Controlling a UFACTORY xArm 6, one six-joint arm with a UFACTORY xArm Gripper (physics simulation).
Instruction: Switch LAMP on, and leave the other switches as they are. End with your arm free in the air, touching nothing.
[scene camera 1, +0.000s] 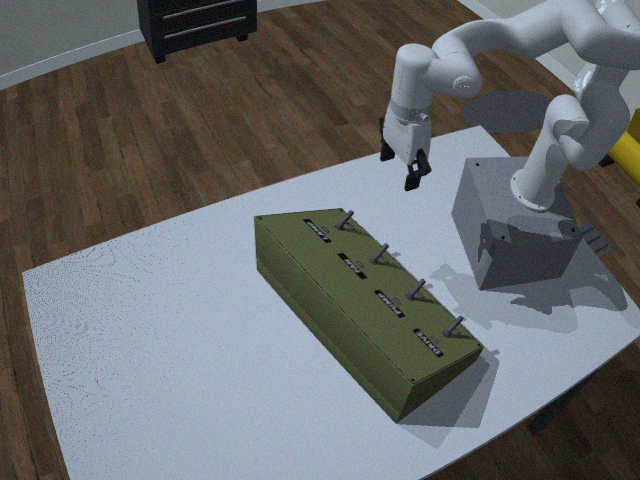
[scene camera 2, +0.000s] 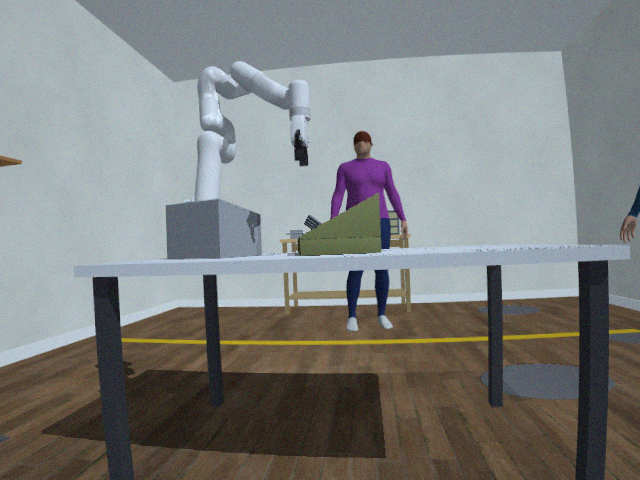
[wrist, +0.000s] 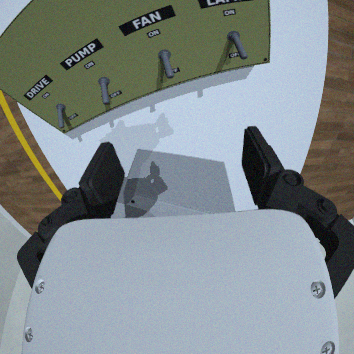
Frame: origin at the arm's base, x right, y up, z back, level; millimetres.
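Where they show: gripper, between the fingertips: (scene camera 1: 398, 173) (scene camera 2: 301, 163) (wrist: 178, 150); arm's base, origin of its link: (scene camera 1: 532, 190) (scene camera 2: 205, 209).
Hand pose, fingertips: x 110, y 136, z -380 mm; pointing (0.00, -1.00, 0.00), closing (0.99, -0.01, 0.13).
Things, the pixels of their top centre, and the offset from my fingertips.
- LAMP lever, centre of its top: (wrist: 242, 47) (scene camera 1: 346, 213) dx +104, dy -192, dz -35 mm
- FAN lever, centre of its top: (wrist: 165, 67) (scene camera 1: 381, 247) dx -16, dy -192, dz -28 mm
- PUMP lever, centre of its top: (wrist: 100, 95) (scene camera 1: 418, 283) dx -136, dy -192, dz -20 mm
- DRIVE lever, centre of its top: (scene camera 1: 456, 320) (wrist: 55, 121) dx -255, dy -192, dz -12 mm
The olive-green sloped switch box (scene camera 1: 330, 322) (scene camera 2: 351, 232) (wrist: 30, 55) stands on the table. The LAMP lever (scene camera 1: 344, 220) (wrist: 238, 45) is at one end of the row and leans to its OFF mark. The FAN lever (scene camera 1: 379, 253) (wrist: 166, 64), PUMP lever (scene camera 1: 416, 289) (wrist: 104, 90) and DRIVE lever (scene camera 1: 453, 326) (wrist: 61, 115) also lean to OFF. In the wrist view the LAMP label is partly cut off by the top edge. My gripper (scene camera 1: 399, 169) (scene camera 2: 301, 159) (wrist: 178, 150) is wide open and empty, in the air above the table, on the lever side of the box, apart from all levers.
The grey base block (scene camera 1: 485, 191) (scene camera 2: 193, 229) carries the arm and stands on the white table (scene camera 1: 155, 335) (scene camera 2: 465, 254), on the lever side of the box. A person in purple (scene camera 2: 364, 178) stands behind the table. A dark drawer cabinet (scene camera 1: 199, 25) is on the floor beyond.
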